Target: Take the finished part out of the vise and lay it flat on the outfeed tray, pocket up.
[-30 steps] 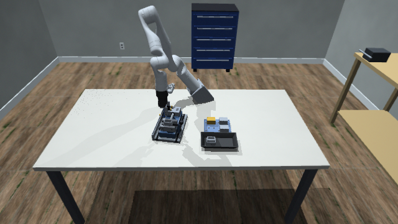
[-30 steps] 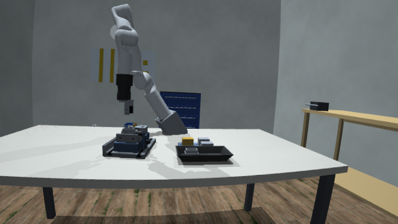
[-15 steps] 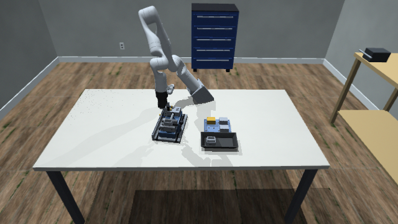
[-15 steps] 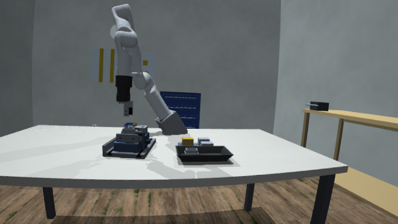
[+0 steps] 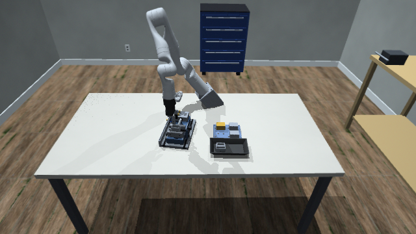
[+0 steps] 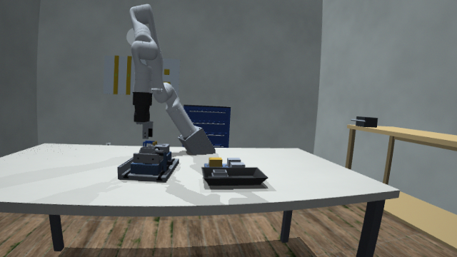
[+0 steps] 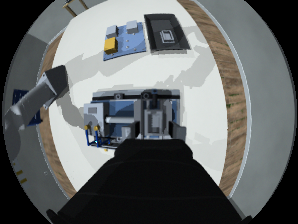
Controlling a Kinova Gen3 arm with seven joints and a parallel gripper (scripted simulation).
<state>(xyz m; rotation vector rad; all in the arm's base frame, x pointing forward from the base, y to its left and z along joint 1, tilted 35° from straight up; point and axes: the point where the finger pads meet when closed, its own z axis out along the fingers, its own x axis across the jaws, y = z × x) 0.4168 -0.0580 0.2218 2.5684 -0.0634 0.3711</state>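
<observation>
Now: hand 70 mm past the vise, 10 mm to the right of it and 130 mm above it. The rest, counted from my hand: yellow block (130 mm behind, 300 mm to the left, 150 mm below).
</observation>
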